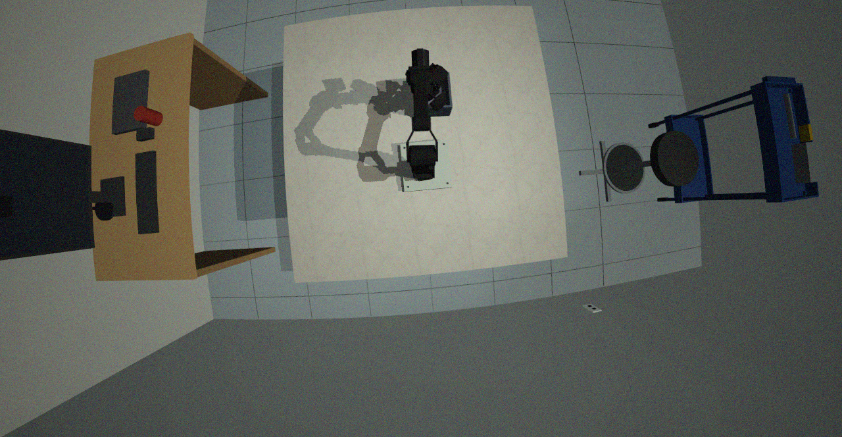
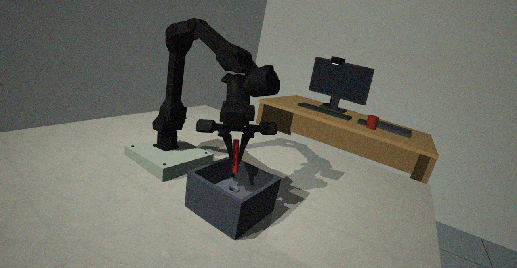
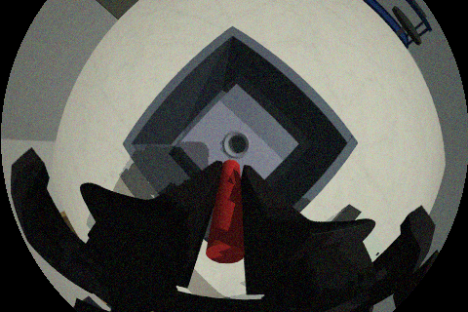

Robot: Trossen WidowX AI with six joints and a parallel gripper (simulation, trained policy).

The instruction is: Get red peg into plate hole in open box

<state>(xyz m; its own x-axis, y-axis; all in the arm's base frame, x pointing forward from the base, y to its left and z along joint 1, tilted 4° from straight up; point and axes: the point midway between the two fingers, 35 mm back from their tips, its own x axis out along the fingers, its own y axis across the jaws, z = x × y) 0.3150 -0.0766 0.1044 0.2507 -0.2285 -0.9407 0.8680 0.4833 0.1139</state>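
Right now my gripper tip is 10 mm past the red peg, 10 mm to the right of it and 10 mm below it. The rest, counted from my gripper tip: grey plate (10 mm ahead, 10 mm to the right, 70 mm below); dark grey box (10 mm ahead, 10 mm to the right, 90 mm below).
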